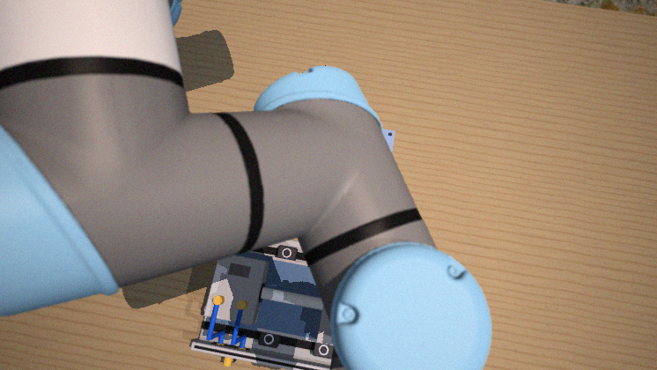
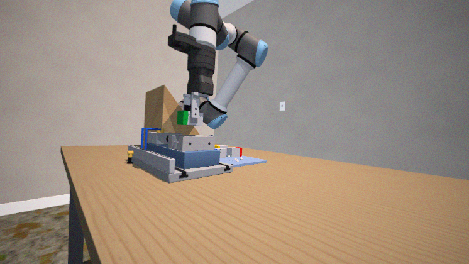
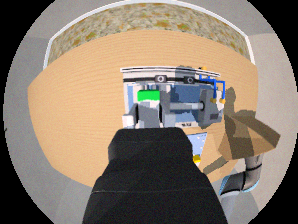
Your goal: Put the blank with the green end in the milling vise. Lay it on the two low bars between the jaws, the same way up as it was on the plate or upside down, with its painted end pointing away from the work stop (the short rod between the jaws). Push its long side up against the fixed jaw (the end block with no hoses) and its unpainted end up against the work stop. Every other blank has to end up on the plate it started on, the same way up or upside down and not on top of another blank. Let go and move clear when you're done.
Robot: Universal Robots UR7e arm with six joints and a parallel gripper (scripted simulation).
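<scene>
Right now the fixed jaw is 2 cm ahead of my hand, 1 cm to the left of it and 8 cm below it. The rest, counted from my hand: work stop rod 1 cm behind, 6 cm to the left, 7 cm below; hose block 17 cm behind, 1 cm to the left, 8 cm below; green-ended blank 2 cm below.
</scene>
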